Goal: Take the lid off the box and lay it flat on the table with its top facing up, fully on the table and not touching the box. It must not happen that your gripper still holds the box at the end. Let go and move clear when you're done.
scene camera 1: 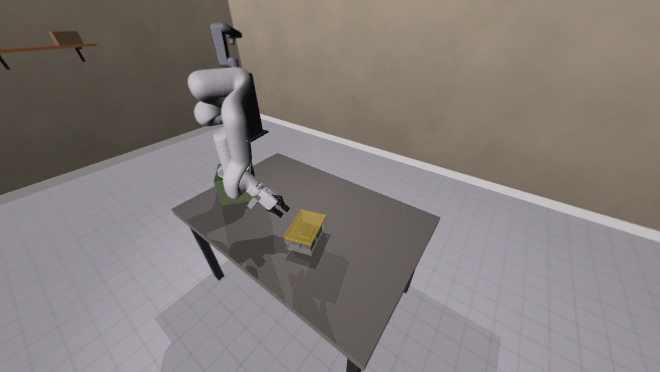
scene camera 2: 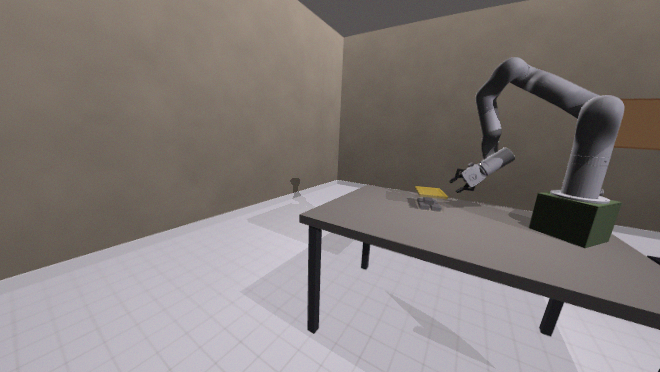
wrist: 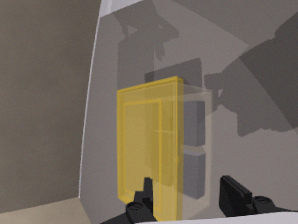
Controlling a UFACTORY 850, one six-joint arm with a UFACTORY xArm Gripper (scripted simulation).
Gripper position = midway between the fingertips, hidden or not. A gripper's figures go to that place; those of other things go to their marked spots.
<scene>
My gripper [wrist: 186,192]: 16 cm from the lens. A box [wrist: 198,102]: 25 cm from the lens. A yellow lid [wrist: 150,117]: 24 cm from the lens.
</scene>
